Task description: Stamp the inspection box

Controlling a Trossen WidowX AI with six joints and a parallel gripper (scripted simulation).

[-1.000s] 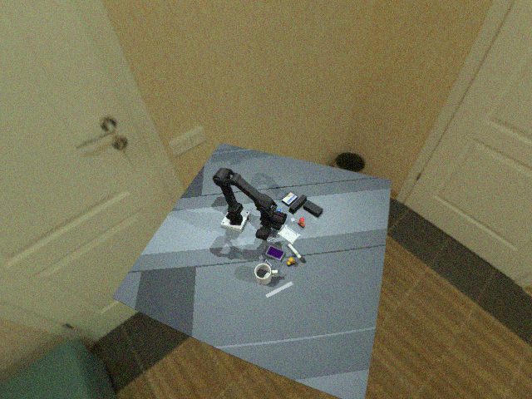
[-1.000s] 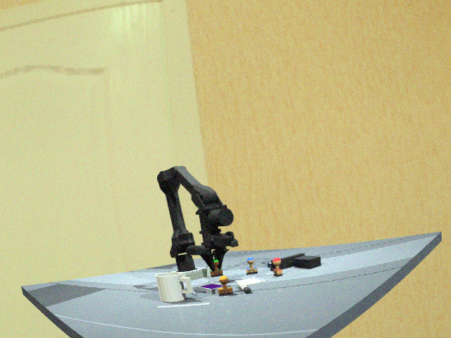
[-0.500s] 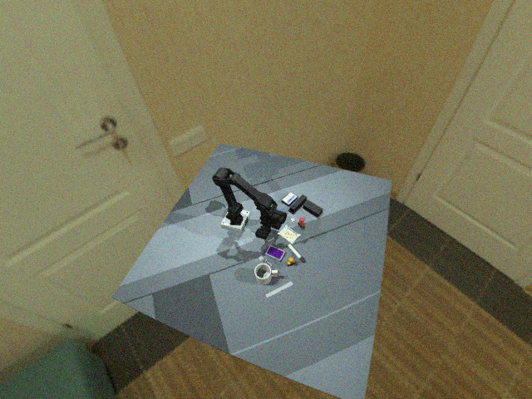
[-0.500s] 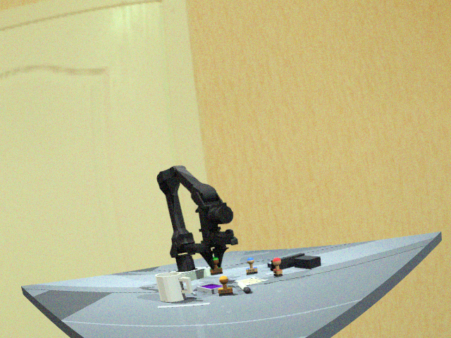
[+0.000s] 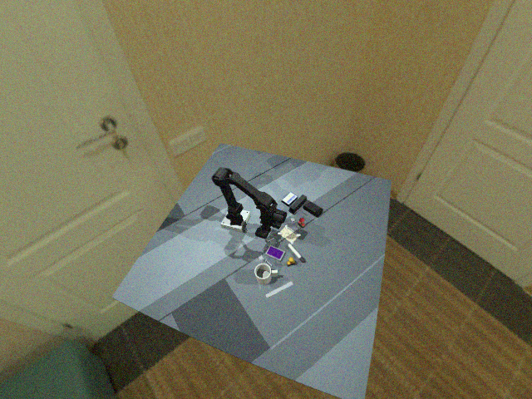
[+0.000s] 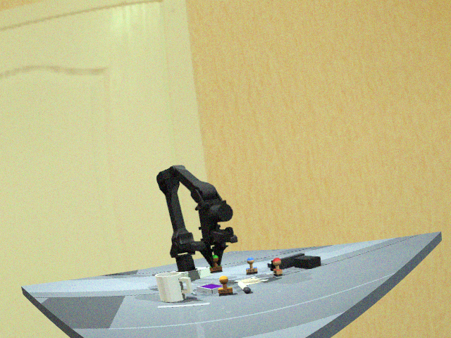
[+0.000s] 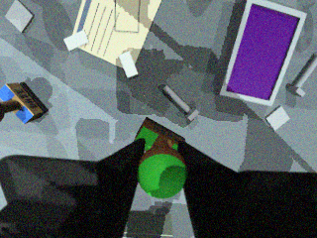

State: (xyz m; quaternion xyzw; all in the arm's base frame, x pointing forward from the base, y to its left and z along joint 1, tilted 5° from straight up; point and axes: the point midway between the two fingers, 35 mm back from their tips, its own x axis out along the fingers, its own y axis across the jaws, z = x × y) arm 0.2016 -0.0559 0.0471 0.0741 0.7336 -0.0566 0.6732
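Now: the purple ink pad 60 mm ahead of my gripper tip, 110 mm to the right of it and 60 mm below it. Also, from my gripper tip: white card 120 mm ahead, 30 mm to the left, 70 mm below; then blue-knobbed stamp 40 mm ahead, 150 mm to the left, 40 mm below; then green-knobbed stamp right at my gripper tip.
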